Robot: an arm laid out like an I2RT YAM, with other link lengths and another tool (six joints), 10 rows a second.
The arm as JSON. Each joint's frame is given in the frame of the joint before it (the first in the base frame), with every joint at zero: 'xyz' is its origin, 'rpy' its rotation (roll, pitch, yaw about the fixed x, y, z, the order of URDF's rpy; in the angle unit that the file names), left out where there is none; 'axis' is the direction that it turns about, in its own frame. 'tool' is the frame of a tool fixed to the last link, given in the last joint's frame.
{
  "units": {
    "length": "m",
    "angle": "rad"
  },
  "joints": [
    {
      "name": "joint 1",
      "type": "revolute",
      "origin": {
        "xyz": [
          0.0,
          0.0,
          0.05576
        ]
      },
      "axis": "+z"
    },
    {
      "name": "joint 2",
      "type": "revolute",
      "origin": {
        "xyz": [
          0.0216,
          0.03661,
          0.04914
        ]
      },
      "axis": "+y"
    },
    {
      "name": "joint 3",
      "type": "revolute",
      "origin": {
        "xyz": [
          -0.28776,
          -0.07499,
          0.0
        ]
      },
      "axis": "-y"
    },
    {
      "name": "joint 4",
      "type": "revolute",
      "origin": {
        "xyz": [
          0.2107,
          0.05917,
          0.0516
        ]
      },
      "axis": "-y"
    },
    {
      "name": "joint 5",
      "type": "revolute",
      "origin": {
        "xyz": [
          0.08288,
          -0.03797,
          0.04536
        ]
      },
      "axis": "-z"
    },
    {
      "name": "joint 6",
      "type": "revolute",
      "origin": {
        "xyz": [
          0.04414,
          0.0,
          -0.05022
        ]
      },
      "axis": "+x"
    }
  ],
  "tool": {
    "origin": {
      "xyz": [
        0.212,
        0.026,
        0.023
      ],
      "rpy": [
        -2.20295,
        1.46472,
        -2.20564
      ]
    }
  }
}
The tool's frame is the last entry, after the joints.
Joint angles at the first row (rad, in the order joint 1, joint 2, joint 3, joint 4, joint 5, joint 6):
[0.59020, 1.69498, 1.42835, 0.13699, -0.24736, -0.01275]
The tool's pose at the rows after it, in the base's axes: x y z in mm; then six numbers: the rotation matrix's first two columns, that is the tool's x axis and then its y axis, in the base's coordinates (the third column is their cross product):
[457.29 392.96 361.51 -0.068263 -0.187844 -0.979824 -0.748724 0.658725 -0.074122]
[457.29 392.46 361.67 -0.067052 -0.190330 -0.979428 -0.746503 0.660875 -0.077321]
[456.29 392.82 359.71 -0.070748 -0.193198 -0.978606 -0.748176 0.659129 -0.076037]
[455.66 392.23 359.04 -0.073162 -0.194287 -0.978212 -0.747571 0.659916 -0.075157]
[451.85 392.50 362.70 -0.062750 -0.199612 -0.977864 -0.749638 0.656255 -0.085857]
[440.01 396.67 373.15 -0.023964 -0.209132 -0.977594 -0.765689 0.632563 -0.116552]
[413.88 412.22 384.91 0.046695 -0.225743 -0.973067 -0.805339 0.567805 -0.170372]
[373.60 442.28 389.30 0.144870 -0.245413 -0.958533 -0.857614 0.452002 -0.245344]
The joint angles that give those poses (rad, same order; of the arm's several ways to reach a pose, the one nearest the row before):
[0.59209, 1.69563, 1.43274, 0.13498, -0.24595, -0.02055]
[0.59316, 1.69363, 1.43275, 0.13228, -0.24134, -0.02338]
[0.59417, 1.69246, 1.42988, 0.12894, -0.24237, -0.02349]
[0.59459, 1.68932, 1.42678, 0.12649, -0.24083, -0.02301]
[0.59859, 1.67941, 1.42927, 0.11691, -0.23986, -0.03300]
[0.60738, 1.66102, 1.43604, 0.10727, -0.25781, -0.06220]
[0.63409, 1.64295, 1.44640, 0.09797, -0.30490, -0.11613]
[0.68777, 1.64458, 1.46454, 0.08908, -0.37510, -0.19666]

